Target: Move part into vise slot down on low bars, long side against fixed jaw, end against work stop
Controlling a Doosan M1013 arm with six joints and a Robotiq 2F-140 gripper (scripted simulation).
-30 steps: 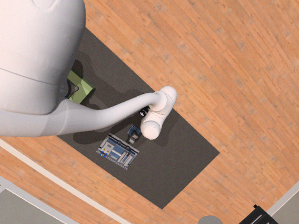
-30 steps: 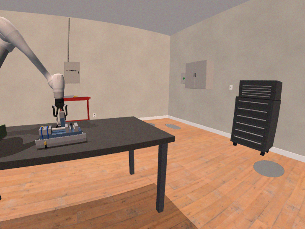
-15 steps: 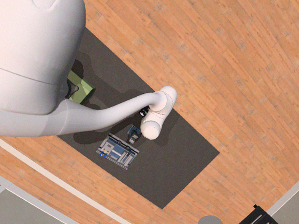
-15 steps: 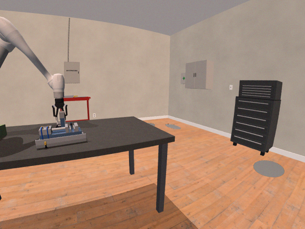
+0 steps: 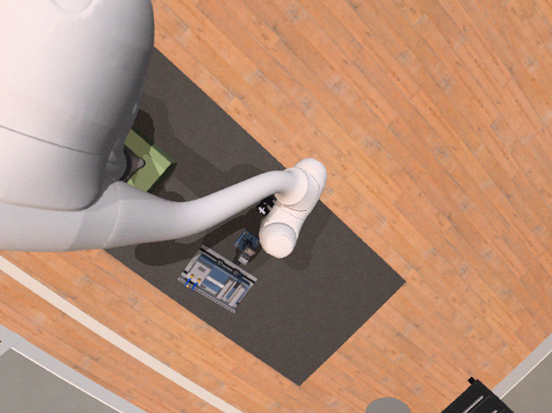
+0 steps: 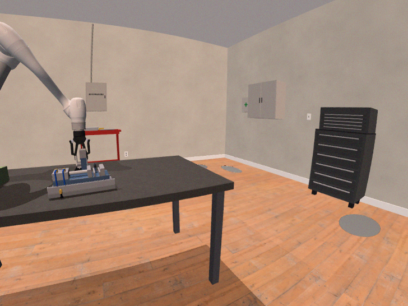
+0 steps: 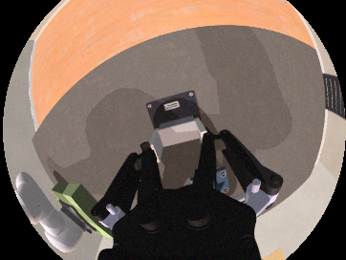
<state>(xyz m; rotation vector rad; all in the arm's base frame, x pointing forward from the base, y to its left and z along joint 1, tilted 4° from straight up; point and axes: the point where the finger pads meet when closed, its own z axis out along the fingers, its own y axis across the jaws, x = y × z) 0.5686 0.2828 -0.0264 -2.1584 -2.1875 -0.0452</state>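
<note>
My hand is 1 cm to the right of the black infeed plate and 6 cm above it. The rest, counted from my hand: part: 1 cm to the right, 3 cm below.
</note>
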